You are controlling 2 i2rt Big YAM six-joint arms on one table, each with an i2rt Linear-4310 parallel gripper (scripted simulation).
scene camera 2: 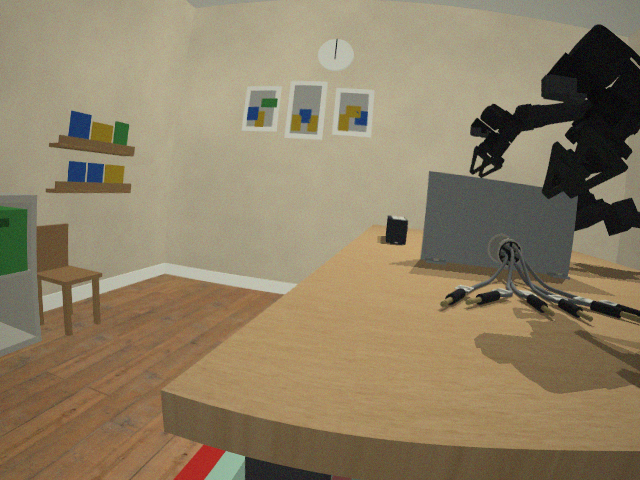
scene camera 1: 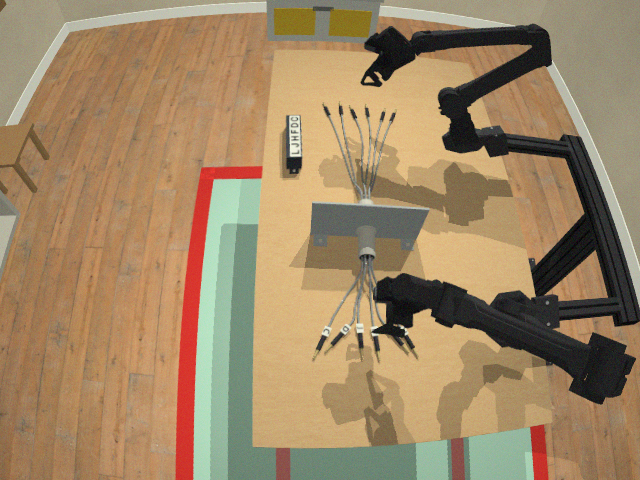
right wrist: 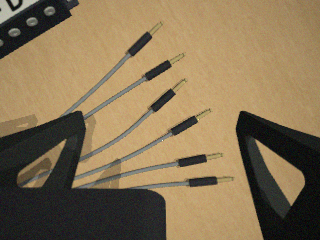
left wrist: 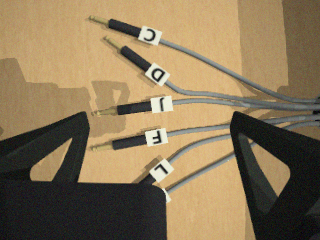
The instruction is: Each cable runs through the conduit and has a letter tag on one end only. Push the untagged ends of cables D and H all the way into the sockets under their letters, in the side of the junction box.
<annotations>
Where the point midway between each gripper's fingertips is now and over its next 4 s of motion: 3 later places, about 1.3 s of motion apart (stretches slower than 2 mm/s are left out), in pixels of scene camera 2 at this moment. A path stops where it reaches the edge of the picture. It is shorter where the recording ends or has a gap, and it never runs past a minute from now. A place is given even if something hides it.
The left gripper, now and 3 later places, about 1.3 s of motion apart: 555, 195; 494, 277; 490, 300; 495, 312
The right gripper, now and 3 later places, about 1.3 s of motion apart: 475, 175; 484, 221; 493, 244; 496, 244
</annotations>
